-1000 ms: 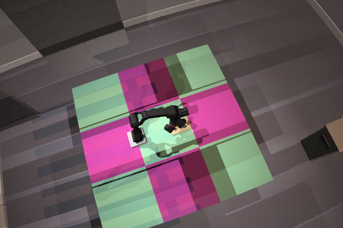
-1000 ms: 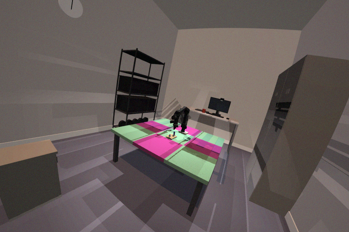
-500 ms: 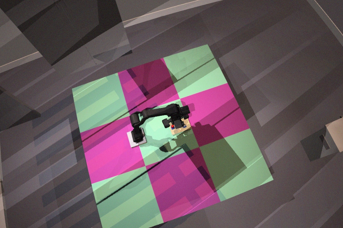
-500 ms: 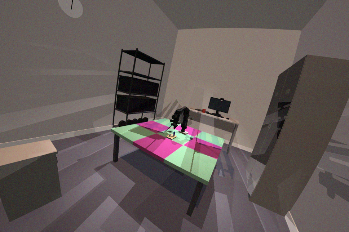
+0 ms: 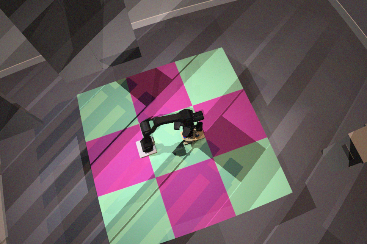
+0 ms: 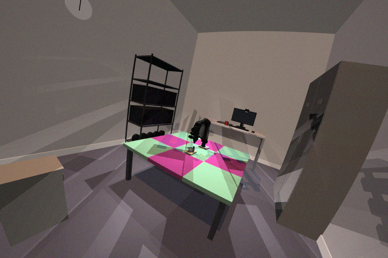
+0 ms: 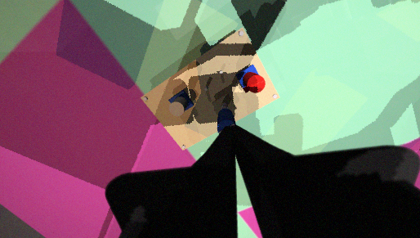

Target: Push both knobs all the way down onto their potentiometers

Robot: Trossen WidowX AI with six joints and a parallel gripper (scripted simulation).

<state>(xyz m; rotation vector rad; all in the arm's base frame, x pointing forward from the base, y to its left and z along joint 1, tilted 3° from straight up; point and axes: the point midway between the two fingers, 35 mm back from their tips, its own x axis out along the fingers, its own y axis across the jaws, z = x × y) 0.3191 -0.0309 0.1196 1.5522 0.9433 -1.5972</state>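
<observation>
Right now the dark blue knob is 1 cm ahead of my gripper tip, 1 cm to the left of it and 5 cm below it. From my gripper tip the other things lie so: red knob 3 cm behind, 7 cm below.
</observation>
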